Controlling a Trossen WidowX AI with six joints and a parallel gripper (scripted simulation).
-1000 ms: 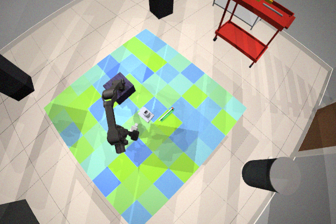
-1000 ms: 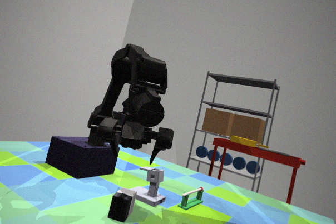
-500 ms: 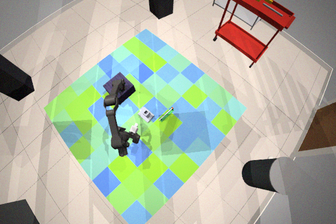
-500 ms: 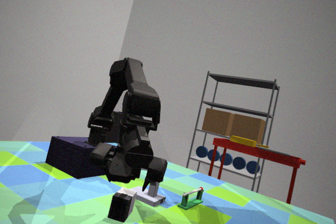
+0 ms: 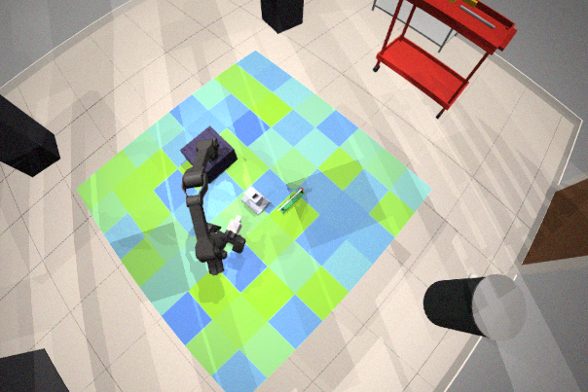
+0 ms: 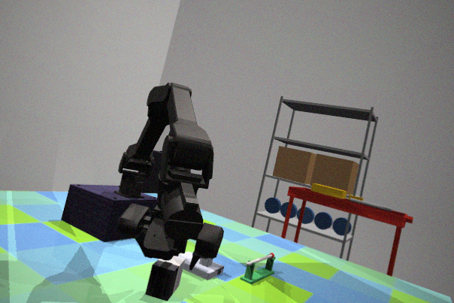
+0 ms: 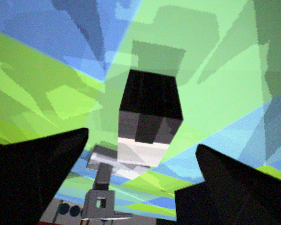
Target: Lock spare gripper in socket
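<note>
Now: gripper tip 3 cm above the spare gripper, 2 cm to the right of it and 1 cm past it. Round my gripper tip: grey mount (17 cm to the left, 7 cm behind, 1 cm below); green cradle (30 cm to the left, 4 cm below, 2 cm ahead).
</note>
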